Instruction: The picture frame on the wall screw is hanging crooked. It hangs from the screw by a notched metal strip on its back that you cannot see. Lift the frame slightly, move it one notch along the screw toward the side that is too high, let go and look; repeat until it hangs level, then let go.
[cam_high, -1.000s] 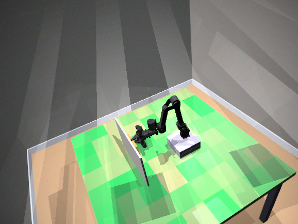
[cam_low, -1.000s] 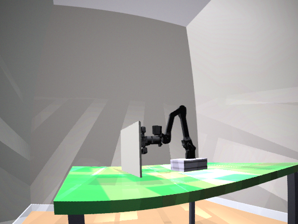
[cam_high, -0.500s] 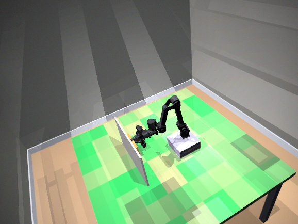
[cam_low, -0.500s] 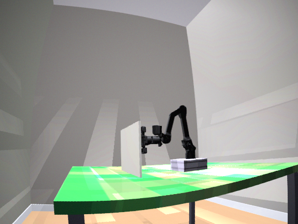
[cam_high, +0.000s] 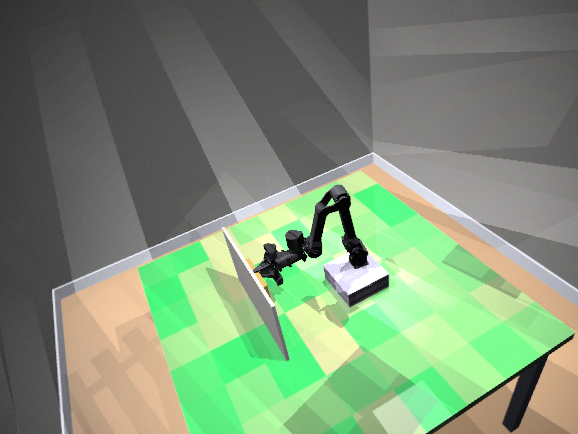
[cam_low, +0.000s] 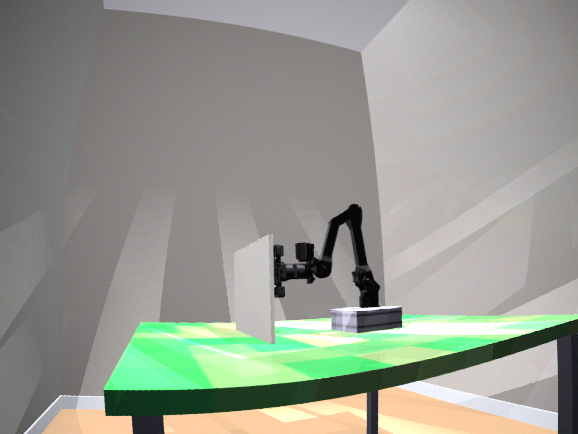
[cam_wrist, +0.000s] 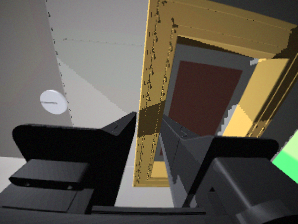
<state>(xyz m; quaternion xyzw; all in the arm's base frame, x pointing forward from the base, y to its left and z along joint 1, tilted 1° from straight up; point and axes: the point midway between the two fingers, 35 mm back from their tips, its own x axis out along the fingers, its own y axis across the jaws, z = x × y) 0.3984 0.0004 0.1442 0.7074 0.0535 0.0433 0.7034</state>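
My gripper tip is now 60 mm above the picture frame and 10 mm to the right of it. Also, from my gripper tip: wall panel: 70 mm below, 20 mm to the left, 10 mm ahead.
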